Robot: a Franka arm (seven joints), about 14 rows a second.
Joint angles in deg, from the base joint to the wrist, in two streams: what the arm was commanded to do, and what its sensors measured. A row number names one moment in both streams.
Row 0, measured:
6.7 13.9 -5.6 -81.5 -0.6 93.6 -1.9
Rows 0 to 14, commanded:
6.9 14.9 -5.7 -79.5 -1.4 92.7 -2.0
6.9 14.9 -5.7 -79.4 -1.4 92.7 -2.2
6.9 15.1 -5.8 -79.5 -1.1 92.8 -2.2
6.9 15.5 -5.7 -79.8 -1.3 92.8 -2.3
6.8 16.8 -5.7 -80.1 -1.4 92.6 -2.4
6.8 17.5 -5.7 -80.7 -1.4 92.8 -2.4
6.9 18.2 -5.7 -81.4 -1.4 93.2 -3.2
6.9 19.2 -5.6 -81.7 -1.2 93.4 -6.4
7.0 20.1 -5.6 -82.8 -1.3 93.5 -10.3
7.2 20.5 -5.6 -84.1 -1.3 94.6 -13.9
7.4 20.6 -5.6 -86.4 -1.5 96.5 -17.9
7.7 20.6 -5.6 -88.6 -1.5 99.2 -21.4
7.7 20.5 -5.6 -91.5 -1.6 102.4 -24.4
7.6 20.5 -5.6 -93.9 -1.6 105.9 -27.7
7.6 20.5 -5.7 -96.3 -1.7 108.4 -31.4
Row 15, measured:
7.4 21.8 -5.5 -91.4 -0.7 104.2 -25.6
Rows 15 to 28, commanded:
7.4 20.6 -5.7 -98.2 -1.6 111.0 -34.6
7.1 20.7 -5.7 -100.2 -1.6 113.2 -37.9
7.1 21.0 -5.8 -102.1 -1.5 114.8 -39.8
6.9 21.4 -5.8 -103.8 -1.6 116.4 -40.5
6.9 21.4 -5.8 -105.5 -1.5 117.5 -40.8
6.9 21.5 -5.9 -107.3 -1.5 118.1 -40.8
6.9 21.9 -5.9 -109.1 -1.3 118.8 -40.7
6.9 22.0 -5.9 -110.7 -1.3 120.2 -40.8
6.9 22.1 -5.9 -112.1 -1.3 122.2 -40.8
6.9 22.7 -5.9 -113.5 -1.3 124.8 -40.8
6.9 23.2 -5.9 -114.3 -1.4 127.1 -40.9
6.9 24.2 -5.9 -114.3 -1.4 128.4 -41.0
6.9 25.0 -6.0 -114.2 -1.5 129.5 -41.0
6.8 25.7 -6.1 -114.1 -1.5 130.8 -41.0
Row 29, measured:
7.0 24.7 -5.9 -114.1 -0.9 128.5 -40.1
